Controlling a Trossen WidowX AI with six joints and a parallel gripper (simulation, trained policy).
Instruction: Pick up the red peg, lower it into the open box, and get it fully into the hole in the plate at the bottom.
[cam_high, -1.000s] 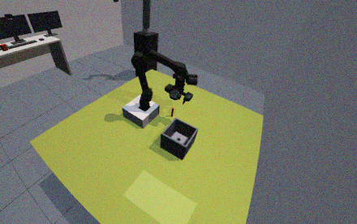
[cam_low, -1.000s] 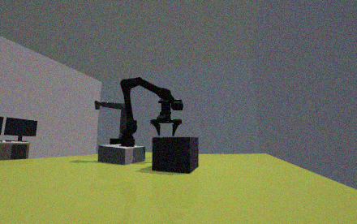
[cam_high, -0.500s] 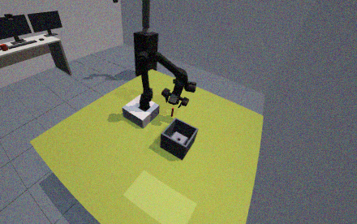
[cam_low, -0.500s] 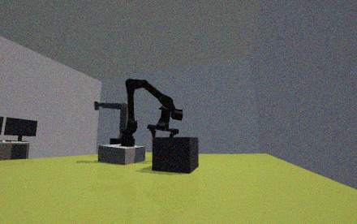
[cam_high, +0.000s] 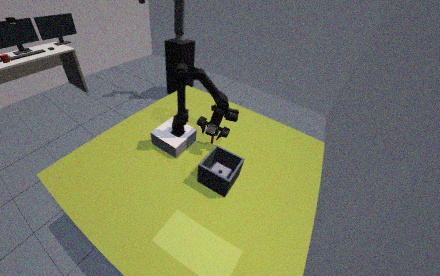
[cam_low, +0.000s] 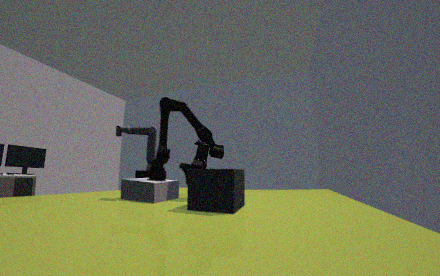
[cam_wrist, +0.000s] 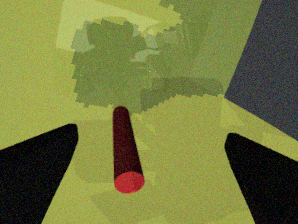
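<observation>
Now: the red peg 2 cm below my gripper tip, 1 cm to the left of it and 1 cm ahead of it.
</observation>
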